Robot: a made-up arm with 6 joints.
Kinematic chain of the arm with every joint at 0, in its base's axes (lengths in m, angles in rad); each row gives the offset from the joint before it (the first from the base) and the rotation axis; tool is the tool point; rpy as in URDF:
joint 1: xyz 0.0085 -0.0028 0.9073 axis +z
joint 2: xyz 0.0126 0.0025 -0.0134 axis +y
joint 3: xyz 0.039 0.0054 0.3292 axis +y
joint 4: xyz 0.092 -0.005 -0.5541 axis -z
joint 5: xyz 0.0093 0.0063 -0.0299 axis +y
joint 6: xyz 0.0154 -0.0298 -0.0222 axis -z
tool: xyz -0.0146 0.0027 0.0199 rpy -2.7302 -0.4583 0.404
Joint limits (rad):
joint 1: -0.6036..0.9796
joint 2: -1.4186..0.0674
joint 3: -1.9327..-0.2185
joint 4: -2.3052..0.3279
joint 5: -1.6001..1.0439
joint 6: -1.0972..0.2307
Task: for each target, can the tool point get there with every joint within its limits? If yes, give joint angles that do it. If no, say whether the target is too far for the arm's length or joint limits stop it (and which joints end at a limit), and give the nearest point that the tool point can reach.
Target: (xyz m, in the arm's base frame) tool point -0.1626 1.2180 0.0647
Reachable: no: too far | nearest point 0.2171 0.3724 0.7355 | short by 1.144 m
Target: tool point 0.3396 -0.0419 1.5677
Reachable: yes | joints -0.0751 -0.5627 -1.4988 -0.4197 -0.8772 -0.2009
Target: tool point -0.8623 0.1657 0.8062
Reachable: no: joint limits stop it (at a limit: joint 2, joint 3, joint 5, joint 6) | nearest point -0.5348 0.1023 1.5204 | short by 0.788 m
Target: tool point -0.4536 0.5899 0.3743
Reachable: no: joint limits stop it (at a limit: joint 1, joint 2, joint 3, joint 4, joint 6) | nearest point 0.1268 0.2414 0.6557 | short by 0.733 m
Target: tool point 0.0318 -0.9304 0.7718
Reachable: no: joint limits stop it (at a limit: joint 1, joint 2, joint 4, joint 6) | nearest point 0.4033 -0.3182 0.8113 | short by 0.717 m
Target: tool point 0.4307 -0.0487 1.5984
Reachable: yes | joints -0.1554 -0.2705 -1.7948 -1.8372 -0.6591 -0.2320
